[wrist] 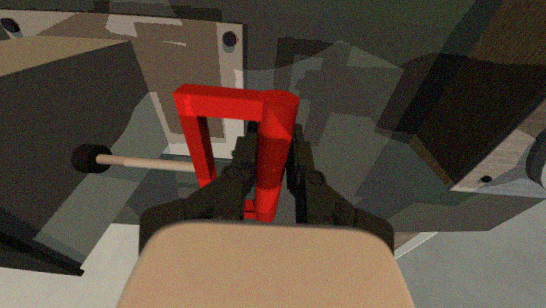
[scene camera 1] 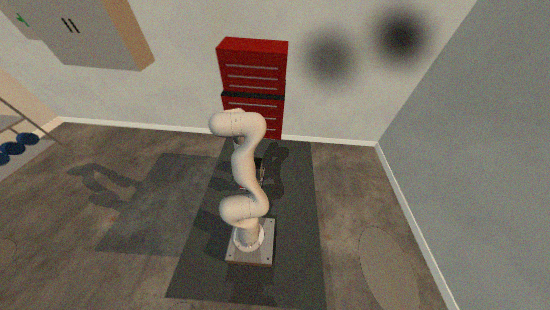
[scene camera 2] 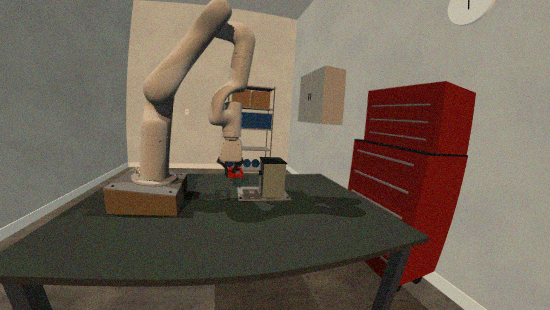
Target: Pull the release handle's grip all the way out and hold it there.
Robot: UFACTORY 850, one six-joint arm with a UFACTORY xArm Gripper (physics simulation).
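The release handle's red grip [scene camera 1: 243, 188] [scene camera 2: 236, 173] [wrist: 272, 167] is a rectangular loop with a thick round bar. A pale rod [wrist: 150, 163] runs from the loop to a black collar [wrist: 91, 158] on the dark face of the beige housing [scene camera 2: 273, 181]. A long stretch of rod shows, and the grip stands well apart from the housing. The housing stands on a light base plate [scene camera 2: 250, 198] [wrist: 230, 65]. My gripper [scene camera 2: 232, 169] [wrist: 273, 136] is shut on the thick bar, one finger inside the loop and one outside. The arm hides most of the handle in scene camera 1.
The dark green table [scene camera 2: 215, 250] bears the handle unit and the arm's base block [scene camera 2: 142, 201] [scene camera 1: 268, 245]. A red tool cabinet [scene camera 1: 255, 65] [scene camera 2: 410, 150] stands beyond the table. A wall cabinet [scene camera 2: 312, 97] and a shelf rack [scene camera 2: 273, 100] are farther back.
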